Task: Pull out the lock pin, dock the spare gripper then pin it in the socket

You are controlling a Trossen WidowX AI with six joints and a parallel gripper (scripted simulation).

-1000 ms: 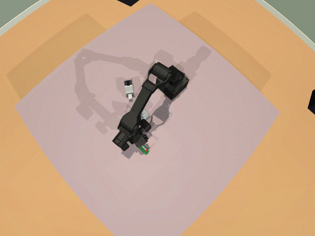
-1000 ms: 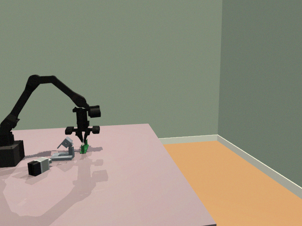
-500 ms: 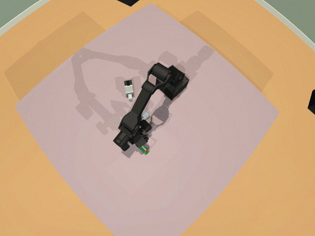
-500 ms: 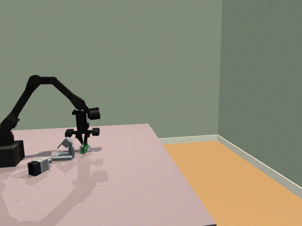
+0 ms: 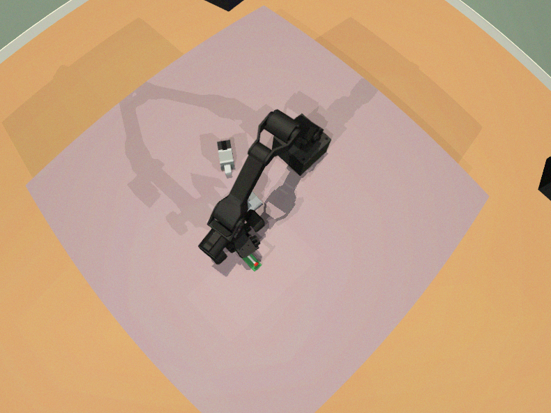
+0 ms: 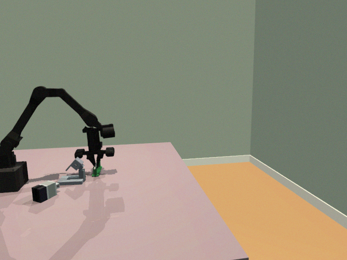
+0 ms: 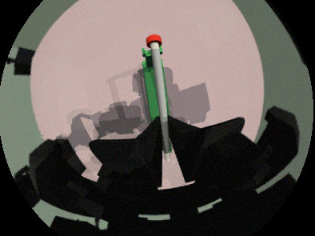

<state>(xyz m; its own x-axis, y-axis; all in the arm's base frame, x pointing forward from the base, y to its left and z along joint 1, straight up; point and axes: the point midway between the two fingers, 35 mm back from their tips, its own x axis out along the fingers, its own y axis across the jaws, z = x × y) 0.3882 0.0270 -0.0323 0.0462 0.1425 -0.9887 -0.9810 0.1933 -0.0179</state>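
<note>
My gripper tip is now 20 mm to the right of the green holder. Also, from my gripper tip: spare gripper: 210 mm to the right, 210 mm behind; mount: 100 mm behind, 80 mm to the right, 30 mm above.
</note>
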